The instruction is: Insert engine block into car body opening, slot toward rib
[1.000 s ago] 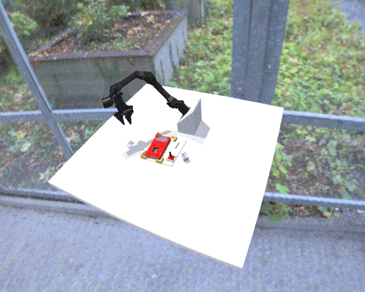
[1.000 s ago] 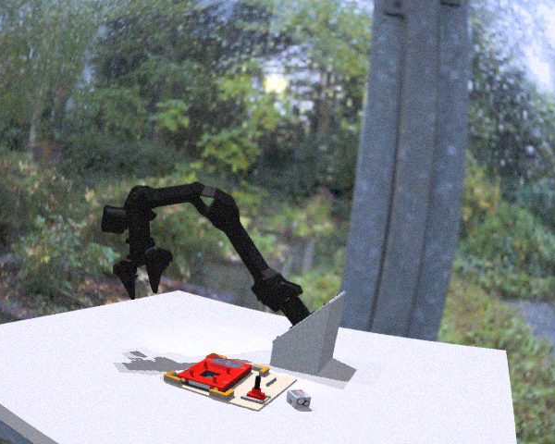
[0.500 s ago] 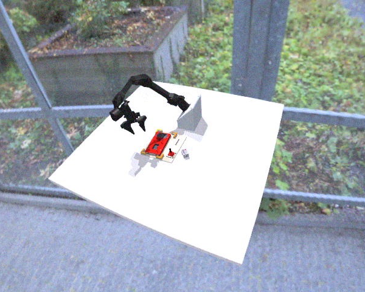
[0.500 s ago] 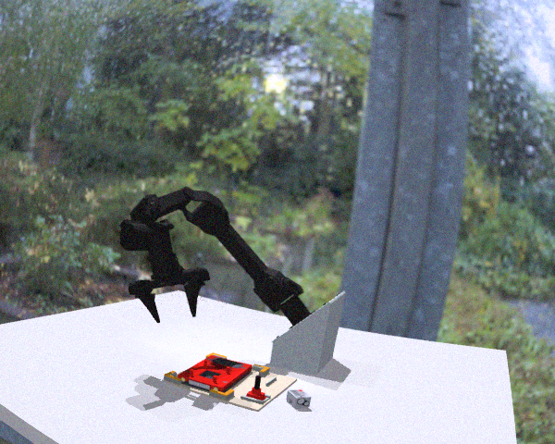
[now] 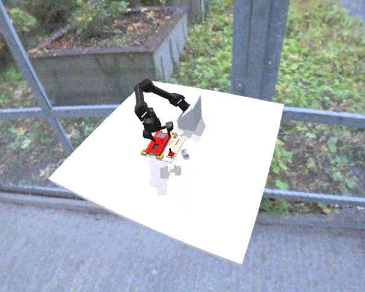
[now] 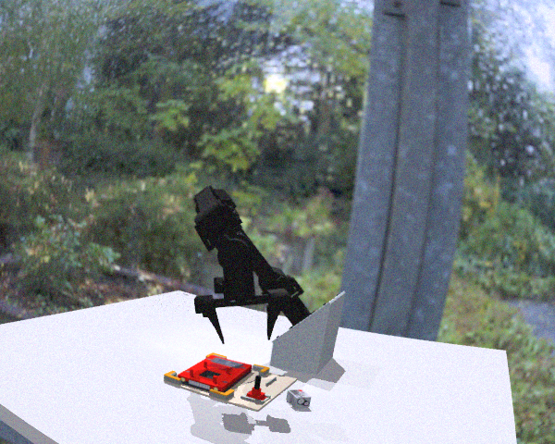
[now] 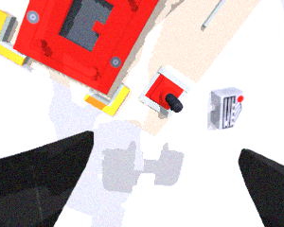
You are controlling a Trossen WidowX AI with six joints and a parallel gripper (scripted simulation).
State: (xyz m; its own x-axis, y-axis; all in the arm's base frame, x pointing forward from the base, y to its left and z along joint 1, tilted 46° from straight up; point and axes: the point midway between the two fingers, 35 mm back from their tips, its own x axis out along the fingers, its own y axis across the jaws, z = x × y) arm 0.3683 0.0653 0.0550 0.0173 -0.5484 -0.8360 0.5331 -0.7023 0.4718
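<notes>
Now: gripper tip 130 mm above the small grey engine block, 110 mm to the right of it and 40 mm past it.
</notes>
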